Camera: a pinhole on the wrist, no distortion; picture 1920 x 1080 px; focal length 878.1 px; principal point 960.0 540.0 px. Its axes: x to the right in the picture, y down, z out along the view. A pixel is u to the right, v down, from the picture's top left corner.
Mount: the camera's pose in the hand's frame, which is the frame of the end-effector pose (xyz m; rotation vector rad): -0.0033 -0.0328 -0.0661 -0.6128 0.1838 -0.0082
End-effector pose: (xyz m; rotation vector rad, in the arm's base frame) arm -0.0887 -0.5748 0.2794 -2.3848 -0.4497 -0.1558
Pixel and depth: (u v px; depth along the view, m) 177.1 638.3 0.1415
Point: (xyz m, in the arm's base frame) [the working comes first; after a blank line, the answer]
In the camera's frame: -0.1262 0.0158 0.1415

-0.1610 -0.6122 0.1681
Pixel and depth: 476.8 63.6 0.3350
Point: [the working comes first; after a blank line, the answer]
In the camera's frame: -0.1843 -0.1817 0.3350

-0.1944 -0.3993 -0.0148
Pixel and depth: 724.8 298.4 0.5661
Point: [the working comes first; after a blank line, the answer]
In the camera's frame: -0.1516 -0.1558 0.5661

-0.0751 -0.3763 -0.2158
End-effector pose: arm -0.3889 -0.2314 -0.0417 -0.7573 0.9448 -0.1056
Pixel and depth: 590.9 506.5 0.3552
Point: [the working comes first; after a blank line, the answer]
In the camera's frame: -0.1493 -0.0136 0.3552

-0.2886 0.0643 0.0023
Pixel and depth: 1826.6 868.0 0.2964
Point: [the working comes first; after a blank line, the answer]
In the camera's frame: 0.2925 0.1107 0.2964

-0.1941 -0.1760 -0.3816
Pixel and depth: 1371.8 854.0 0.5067
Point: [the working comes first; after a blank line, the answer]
In the camera's frame: 0.2376 0.1812 0.5067

-0.1438 0.0410 -0.4325
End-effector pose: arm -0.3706 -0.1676 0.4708 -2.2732 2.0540 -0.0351
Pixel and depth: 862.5 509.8 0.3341
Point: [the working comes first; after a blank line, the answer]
In the camera's frame: -0.0371 -0.0115 0.3341

-0.5036 -0.1923 0.2451
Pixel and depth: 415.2 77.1 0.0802
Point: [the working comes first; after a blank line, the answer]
In the camera's frame: -0.0498 -0.0423 0.0802

-0.3538 -0.1283 0.4427
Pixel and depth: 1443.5 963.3 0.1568
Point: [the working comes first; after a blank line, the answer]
In the camera's frame: 0.0863 0.0756 0.1568

-0.4721 -0.2835 0.4570
